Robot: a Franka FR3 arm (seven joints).
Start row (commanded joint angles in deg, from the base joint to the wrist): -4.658 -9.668 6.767 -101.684 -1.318 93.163 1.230
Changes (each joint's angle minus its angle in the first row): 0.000 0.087 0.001 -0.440 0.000 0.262 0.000; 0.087 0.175 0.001 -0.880 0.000 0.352 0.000; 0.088 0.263 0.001 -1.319 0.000 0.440 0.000; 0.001 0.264 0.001 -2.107 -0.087 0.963 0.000; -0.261 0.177 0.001 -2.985 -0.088 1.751 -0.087; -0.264 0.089 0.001 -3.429 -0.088 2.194 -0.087; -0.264 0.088 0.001 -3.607 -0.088 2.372 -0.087; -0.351 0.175 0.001 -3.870 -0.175 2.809 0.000; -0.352 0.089 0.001 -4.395 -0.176 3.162 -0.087; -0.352 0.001 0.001 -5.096 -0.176 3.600 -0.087; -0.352 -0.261 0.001 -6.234 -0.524 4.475 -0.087; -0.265 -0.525 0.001 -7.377 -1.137 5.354 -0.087; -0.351 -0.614 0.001 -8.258 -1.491 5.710 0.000; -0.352 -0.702 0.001 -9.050 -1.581 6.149 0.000; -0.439 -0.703 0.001 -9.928 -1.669 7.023 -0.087; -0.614 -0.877 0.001 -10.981 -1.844 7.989 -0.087; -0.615 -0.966 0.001 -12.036 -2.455 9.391 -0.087; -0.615 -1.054 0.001 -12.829 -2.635 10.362 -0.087; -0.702 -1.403 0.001 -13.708 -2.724 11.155 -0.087; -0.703 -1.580 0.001 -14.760 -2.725 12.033 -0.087
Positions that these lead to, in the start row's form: -4.658 -9.581 6.768 -102.124 -1.318 93.425 1.230; -4.571 -9.493 6.768 -102.564 -1.318 93.515 1.230; -4.570 -9.405 6.768 -103.003 -1.318 93.603 1.230; -4.657 -9.404 6.768 -103.791 -1.405 94.126 1.230; -4.919 -9.491 6.768 -104.669 -1.406 94.914 1.143; -4.922 -9.579 6.768 -105.113 -1.406 95.357 1.143; -4.922 -9.580 6.768 -105.291 -1.406 95.535 1.143; -5.009 -9.493 6.768 -105.554 -1.493 95.972 1.230; -5.010 -9.579 6.768 -106.079 -1.494 96.325 1.143; -5.010 -9.667 6.768 -106.780 -1.494 96.763 1.143; -5.010 -9.929 6.768 -107.918 -1.842 97.638 1.143; -4.923 -10.193 6.768 -109.061 -2.455 98.517 1.143; -5.009 -10.282 6.768 -109.942 -2.809 98.873 1.230; -5.010 -10.370 6.768 -110.734 -2.899 99.312 1.230; -5.097 -10.371 6.768 -111.612 -2.987 100.186 1.143; -5.272 -10.545 6.768 -112.665 -3.162 101.152 1.143; -5.273 -10.634 6.768 -113.720 -3.773 102.554 1.143; -5.273 -10.722 6.768 -114.513 -3.953 103.525 1.143; -5.360 -11.071 6.768 -115.392 -4.042 104.318 1.143; -5.361 -11.248 6.768 -116.444 -4.043 105.196 1.143
